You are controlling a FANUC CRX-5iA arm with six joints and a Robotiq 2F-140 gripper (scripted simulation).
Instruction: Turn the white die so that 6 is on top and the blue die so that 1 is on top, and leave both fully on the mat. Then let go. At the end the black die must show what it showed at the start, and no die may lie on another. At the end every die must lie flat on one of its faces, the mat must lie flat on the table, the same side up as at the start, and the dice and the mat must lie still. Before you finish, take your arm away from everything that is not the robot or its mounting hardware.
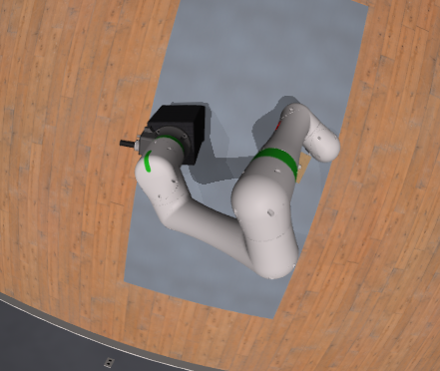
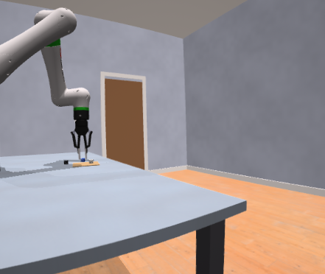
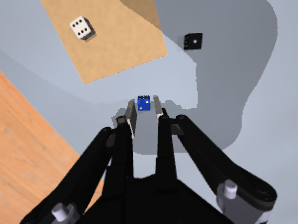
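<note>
Right now the blue die is 40 mm below my hand. The rest, counted from my hand: black die (110 mm behind, 50 mm to the right, 40 mm below); then tan mat (130 mm to the right, 50 mm below, 20 mm behind); then white die (140 mm to the right, 30 mm below, 10 mm ahead).
</note>
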